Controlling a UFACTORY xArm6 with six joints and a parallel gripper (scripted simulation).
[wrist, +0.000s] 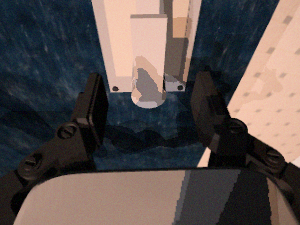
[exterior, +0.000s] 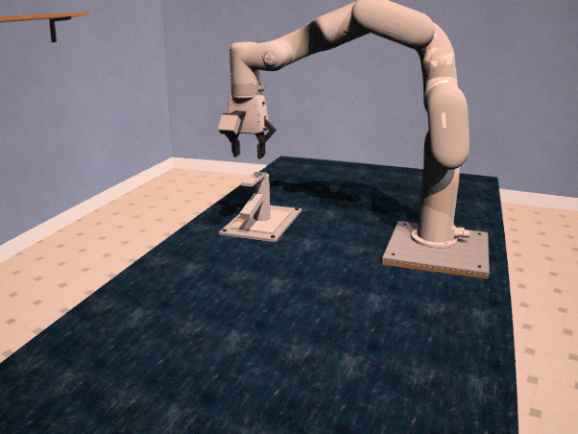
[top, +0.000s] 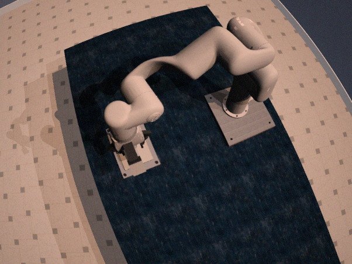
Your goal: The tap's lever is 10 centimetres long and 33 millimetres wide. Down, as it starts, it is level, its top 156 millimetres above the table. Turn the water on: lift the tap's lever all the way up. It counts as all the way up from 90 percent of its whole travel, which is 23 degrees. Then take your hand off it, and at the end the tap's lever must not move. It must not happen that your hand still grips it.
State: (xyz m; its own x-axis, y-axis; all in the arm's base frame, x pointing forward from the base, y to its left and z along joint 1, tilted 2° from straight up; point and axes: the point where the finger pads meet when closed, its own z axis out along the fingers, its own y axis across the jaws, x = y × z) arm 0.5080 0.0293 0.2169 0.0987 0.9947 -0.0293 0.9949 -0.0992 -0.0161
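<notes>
Right now my hand is 100 mm above the pale lever, 60 mm to the left of it and 10 mm past it.
</notes>
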